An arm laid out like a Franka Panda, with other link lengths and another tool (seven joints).
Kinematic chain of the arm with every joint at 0, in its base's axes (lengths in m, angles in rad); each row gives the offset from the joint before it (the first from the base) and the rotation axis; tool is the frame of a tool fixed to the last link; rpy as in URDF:
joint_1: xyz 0 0 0.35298 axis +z
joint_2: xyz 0 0 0 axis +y
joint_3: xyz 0 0 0.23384 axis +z
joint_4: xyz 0.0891 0 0 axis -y
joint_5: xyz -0.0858 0 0.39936 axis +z
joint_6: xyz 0 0 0 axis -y
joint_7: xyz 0.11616 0 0 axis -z
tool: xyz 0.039 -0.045 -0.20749 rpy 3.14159 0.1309 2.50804
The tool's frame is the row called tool.
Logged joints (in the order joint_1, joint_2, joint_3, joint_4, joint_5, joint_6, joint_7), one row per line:
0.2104 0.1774 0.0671 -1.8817 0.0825 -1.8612 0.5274
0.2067 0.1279 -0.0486 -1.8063 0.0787 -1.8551 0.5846
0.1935 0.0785 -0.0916 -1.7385 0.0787 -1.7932 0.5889
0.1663 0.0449 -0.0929 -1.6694 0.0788 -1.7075 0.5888
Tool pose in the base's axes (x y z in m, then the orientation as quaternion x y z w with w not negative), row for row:
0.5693 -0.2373 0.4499 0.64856 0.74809 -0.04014 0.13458
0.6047 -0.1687 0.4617 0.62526 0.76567 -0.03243 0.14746
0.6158 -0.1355 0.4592 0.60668 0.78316 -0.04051 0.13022
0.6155 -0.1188 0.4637 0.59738 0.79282 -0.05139 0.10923
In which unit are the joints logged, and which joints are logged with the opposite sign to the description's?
The joints are logged in radians. Opposite sign: joint_1, joint_2, joint_3, joint_5, joint_6.
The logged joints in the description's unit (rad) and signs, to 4 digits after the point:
-0.2104 -0.1774 -0.0671 -1.8817 -0.0825 1.8612 0.5274
-0.2067 -0.1279 0.0486 -1.8063 -0.0787 1.8551 0.5846
-0.1935 -0.0785 0.0916 -1.7385 -0.0787 1.7932 0.5889
-0.1663 -0.0449 0.0929 -1.6694 -0.0788 1.7075 0.5888

